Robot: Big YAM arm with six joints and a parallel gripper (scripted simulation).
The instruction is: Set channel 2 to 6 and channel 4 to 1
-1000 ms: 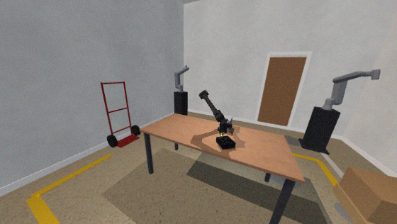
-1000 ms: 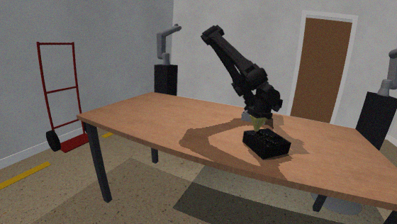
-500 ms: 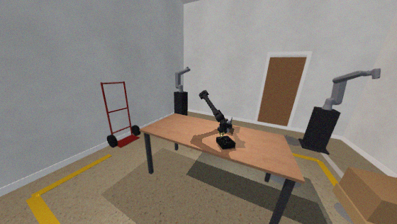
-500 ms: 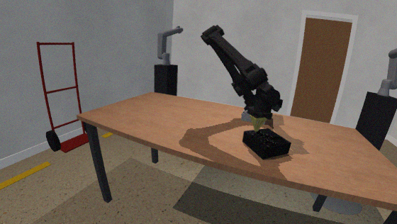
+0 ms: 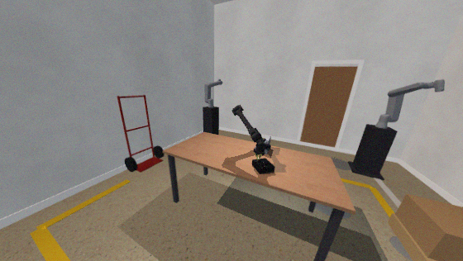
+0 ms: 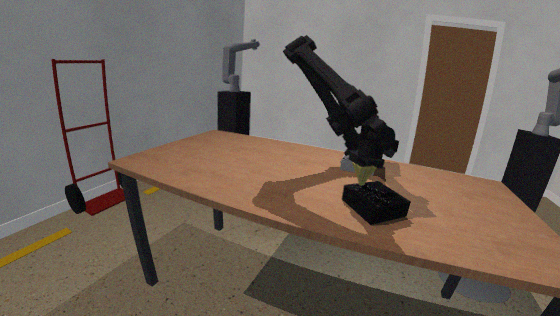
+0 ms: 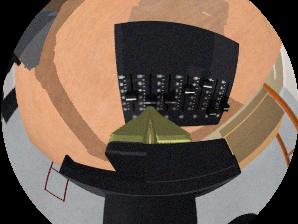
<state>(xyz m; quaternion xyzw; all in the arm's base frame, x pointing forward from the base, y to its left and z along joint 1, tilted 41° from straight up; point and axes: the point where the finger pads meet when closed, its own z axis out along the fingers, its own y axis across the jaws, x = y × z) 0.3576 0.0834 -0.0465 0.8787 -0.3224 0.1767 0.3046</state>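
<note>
The fader cap lies 10 mm ahead of my hand, 50 mm to the left of it and 10 mm below it.
</note>
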